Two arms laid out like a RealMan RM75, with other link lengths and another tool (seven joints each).
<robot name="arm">
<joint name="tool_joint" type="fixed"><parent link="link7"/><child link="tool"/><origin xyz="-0.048 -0.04 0.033" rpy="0 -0.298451 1.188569"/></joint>
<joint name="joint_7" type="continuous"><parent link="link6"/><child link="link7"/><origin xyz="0 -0.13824 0" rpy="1.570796 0 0"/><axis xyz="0 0 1"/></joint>
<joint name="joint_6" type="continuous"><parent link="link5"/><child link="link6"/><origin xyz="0 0 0" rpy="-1.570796 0 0"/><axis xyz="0 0 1"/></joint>
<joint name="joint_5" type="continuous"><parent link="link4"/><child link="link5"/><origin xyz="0 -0.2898 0" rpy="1.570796 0 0"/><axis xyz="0 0 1"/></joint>
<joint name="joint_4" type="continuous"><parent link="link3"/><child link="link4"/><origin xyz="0 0 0" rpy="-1.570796 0 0"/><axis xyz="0 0 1"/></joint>
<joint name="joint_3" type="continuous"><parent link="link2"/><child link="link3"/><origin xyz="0 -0.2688 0" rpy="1.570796 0 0"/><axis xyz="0 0 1"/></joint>
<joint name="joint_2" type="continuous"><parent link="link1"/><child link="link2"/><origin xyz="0 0 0" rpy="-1.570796 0 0"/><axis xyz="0 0 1"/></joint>
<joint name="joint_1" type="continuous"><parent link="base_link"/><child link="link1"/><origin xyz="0 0 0.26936" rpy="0 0 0"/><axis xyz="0 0 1"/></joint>
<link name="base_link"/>
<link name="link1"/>
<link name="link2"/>
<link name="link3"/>
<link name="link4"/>
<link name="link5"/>
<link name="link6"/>
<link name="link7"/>
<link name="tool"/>
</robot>
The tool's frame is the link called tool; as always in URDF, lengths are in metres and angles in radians. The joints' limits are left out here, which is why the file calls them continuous.
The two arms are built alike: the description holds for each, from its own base.
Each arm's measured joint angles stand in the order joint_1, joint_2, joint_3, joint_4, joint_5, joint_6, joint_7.
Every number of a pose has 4 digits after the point.
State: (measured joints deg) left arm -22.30 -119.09 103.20 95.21 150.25 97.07 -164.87; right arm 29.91 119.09 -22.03 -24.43 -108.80 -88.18 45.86
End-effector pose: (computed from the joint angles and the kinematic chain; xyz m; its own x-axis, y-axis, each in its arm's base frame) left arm -0.2062 0.3357 -0.0144 0.5406 -0.4029 -0.7385 -0.3956 -0.8965 0.1995; right arm 0.3149 0.4295 0.0512 -0.1799 -0.5269 -0.8307 -0.8530 -0.3371 0.3985
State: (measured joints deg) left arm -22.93 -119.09 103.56 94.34 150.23 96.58 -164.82; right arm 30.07 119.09 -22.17 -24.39 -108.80 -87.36 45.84
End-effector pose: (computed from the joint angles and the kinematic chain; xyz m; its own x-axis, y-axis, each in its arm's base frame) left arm -0.2057 0.3377 -0.0177 0.5358 -0.4100 -0.7382 -0.4003 -0.8931 0.2055; right arm 0.3153 0.4318 0.0503 -0.1766 -0.5235 -0.8335 -0.8587 -0.3319 0.3904
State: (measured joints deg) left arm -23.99 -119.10 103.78 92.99 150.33 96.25 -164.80; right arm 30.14 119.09 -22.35 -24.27 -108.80 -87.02 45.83
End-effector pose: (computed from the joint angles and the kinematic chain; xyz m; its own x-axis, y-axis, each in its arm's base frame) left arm -0.2053 0.3410 -0.0208 0.5276 -0.4168 -0.7402 -0.4018 -0.8902 0.2149; right arm 0.3153 0.4326 0.0490 -0.1753 -0.5245 -0.8332 -0.8608 -0.3291 0.3882
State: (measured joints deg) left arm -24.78 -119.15 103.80 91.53 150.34 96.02 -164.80; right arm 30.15 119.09 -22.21 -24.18 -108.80 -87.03 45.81
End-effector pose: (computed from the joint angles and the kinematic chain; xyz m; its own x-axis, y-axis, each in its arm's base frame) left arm -0.2071 0.3430 -0.0236 0.5242 -0.4185 -0.7417 -0.3950 -0.8910 0.2236; right arm 0.3156 0.4325 0.0491 -0.1776 -0.5234 -0.8334 -0.8604 -0.3285 0.3897
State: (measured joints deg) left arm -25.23 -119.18 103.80 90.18 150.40 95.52 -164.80; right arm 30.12 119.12 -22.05 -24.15 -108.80 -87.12 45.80
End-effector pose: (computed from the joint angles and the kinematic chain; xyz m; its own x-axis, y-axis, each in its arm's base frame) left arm -0.2103 0.3448 -0.0263 0.5233 -0.4157 -0.7439 -0.3871 -0.8937 0.2271; right arm 0.3158 0.4321 0.0492 -0.1803 -0.5224 -0.8334 -0.8595 -0.3283 0.3917
